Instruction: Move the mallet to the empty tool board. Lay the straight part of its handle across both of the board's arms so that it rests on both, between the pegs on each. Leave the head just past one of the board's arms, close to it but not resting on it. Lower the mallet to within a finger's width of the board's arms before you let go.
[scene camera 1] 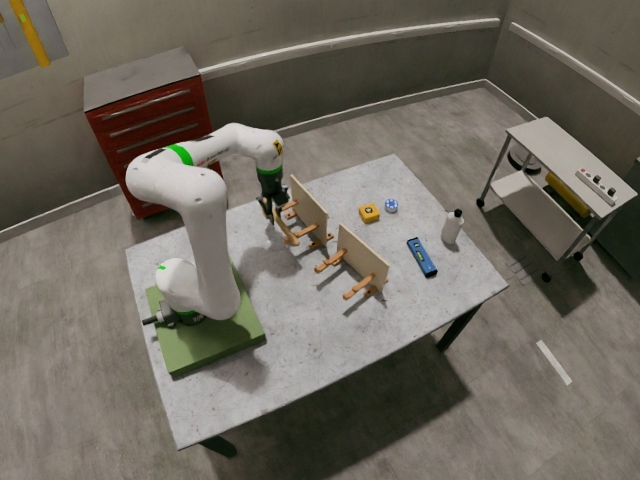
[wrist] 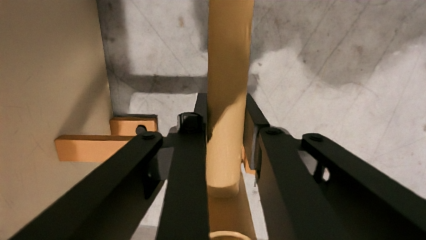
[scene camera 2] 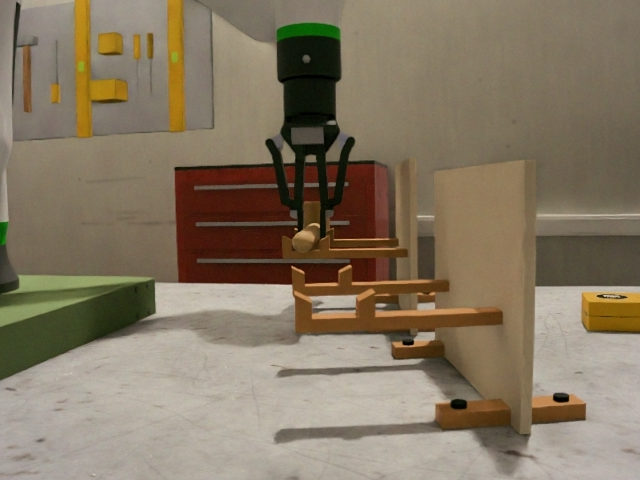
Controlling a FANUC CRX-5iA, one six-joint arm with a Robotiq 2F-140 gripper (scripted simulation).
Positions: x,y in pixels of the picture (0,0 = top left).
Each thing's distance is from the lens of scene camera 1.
tool board [scene camera 1: 371,266]: 142 cm
tool board [scene camera 1: 304,205]: 157 cm
